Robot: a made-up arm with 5 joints.
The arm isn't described. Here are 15 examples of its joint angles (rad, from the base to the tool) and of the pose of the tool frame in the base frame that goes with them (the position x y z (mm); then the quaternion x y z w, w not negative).
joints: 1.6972 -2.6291 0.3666 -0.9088 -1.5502
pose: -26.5 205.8 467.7 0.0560 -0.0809 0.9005 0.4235
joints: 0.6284 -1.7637 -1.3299 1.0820 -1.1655
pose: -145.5 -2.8 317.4 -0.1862 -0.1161 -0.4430 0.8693
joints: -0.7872 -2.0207 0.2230 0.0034 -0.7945
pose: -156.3 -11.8 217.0 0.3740 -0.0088 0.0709 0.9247
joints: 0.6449 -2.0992 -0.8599 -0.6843 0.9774
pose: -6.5 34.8 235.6 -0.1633 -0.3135 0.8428 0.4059
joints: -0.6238 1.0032 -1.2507 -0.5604 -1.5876
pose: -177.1 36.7 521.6 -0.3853 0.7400 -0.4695 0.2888
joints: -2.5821 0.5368 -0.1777 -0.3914 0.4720
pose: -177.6 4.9 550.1 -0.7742 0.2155 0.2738 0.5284
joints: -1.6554 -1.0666 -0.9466 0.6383 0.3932
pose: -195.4 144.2 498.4 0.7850 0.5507 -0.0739 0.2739
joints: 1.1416 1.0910 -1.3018 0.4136 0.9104
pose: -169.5 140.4 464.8 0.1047 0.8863 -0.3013 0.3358
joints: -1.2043 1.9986 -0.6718 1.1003 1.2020
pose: -172.1 34.5 279.6 -0.2162 0.0792 -0.0442 0.9721
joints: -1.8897 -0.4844 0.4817 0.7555 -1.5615
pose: -296.7 217.2 369.6 0.6501 0.6063 -0.1999 0.4121
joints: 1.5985 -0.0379 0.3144 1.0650 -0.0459
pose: 2.1 -40.9 509.7 -0.5762 0.7127 0.2983 0.2667
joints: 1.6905 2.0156 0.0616 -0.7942 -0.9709
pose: -208.1 87.6 503.5 -0.0042 0.3657 -0.7724 0.5194
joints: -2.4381 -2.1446 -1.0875 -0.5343 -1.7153
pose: -143.8 247.3 353.7 0.0472 -0.0106 0.9837 0.1732
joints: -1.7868 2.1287 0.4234 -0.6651 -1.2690
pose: -177.4 -76.4 424.4 -0.0044 -0.5224 -0.0963 0.8472
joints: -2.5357 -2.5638 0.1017 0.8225 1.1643
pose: -287.9 167.4 455.8 0.6896 0.3786 0.2690 0.5556
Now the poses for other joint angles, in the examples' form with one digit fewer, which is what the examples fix.
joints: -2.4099 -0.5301 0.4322 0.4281 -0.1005
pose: -229 232 512 0.996 -0.003 0.032 0.081
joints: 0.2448 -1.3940 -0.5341 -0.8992 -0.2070
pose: -128 29 226 0.473 -0.146 0.377 0.783
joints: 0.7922 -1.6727 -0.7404 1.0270 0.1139
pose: -119 -58 345 -0.353 0.260 0.261 0.860
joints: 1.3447 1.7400 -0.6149 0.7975 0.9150
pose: -37 98 505 -0.409 -0.840 0.354 0.049
